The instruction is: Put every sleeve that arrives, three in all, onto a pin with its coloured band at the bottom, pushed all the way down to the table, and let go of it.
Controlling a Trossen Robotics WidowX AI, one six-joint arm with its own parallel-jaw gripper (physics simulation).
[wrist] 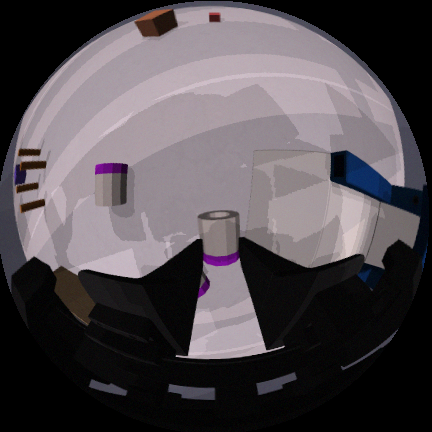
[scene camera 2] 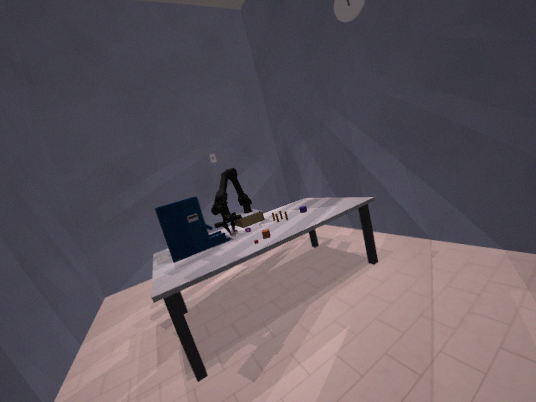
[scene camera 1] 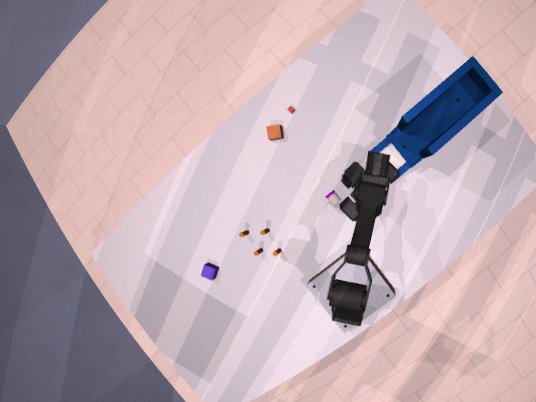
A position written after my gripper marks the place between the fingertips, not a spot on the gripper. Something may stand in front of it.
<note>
I see my gripper (scene camera 1: 367, 187) and a blue chute (scene camera 1: 423, 130).
My gripper also shows in the wrist view (wrist: 220, 243). The blue chute is seen too in scene camera 2 (scene camera 2: 182, 222).
</note>
